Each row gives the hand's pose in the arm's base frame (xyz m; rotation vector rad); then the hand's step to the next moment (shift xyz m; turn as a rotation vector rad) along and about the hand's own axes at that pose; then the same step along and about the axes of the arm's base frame.
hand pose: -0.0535 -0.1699 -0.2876 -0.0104 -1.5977 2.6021
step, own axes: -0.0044 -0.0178 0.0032 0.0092 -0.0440 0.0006
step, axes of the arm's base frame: 0.0055 0.0048 0.0171 -0.0061 0.0200 0.0398
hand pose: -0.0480 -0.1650 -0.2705 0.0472 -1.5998 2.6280
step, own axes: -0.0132 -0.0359 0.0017 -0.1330 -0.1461 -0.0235
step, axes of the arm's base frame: 0.0157 0.0144 0.0318 0.1432 0.0826 0.1107
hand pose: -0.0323 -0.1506 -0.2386 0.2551 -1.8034 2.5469
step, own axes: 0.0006 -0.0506 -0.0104 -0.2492 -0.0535 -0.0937
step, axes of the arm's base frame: 0.0033 0.0267 0.0441 0.2395 0.1271 -0.0147
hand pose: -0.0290 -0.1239 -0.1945 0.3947 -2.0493 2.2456
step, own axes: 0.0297 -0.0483 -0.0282 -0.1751 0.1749 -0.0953
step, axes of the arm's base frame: -0.0215 0.0295 0.0518 0.1159 0.0962 -0.2183
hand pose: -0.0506 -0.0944 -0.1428 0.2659 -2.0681 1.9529
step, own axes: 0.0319 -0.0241 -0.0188 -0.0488 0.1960 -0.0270
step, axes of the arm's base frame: -0.0208 0.0190 0.0340 -0.0154 0.0371 -0.1998
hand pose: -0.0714 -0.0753 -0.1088 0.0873 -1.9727 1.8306
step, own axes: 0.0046 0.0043 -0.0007 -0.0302 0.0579 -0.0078
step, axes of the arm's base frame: -0.0054 0.0023 -0.0023 0.0096 0.0069 -0.0647
